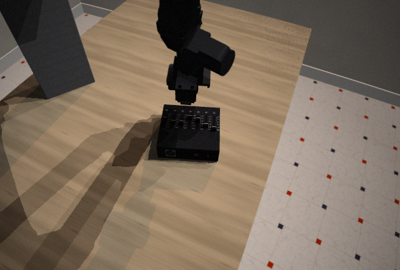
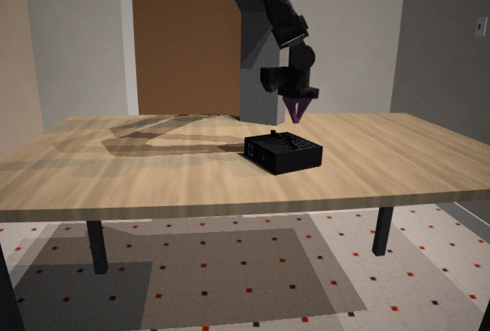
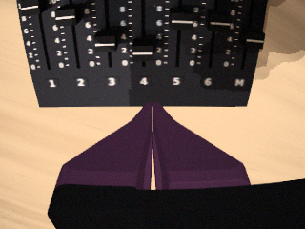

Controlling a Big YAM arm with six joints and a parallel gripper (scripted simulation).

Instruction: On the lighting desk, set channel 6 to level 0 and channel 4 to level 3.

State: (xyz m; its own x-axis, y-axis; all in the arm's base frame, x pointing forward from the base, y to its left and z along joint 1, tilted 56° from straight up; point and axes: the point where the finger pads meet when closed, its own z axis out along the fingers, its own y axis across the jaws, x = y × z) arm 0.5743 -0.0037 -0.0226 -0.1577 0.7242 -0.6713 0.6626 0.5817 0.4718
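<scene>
The channel 4 cap lies 1 cm ahead of my hand, 2 cm to the right of it and 4 cm below it. The rest, counted from my hand: channel 5 cap 1 cm behind, 4 cm to the right, 4 cm below; channel 6 cap 3 cm behind, 5 cm to the right, 4 cm below; channel 3 cap 3 cm ahead, 2 cm to the right, 4 cm below.
</scene>
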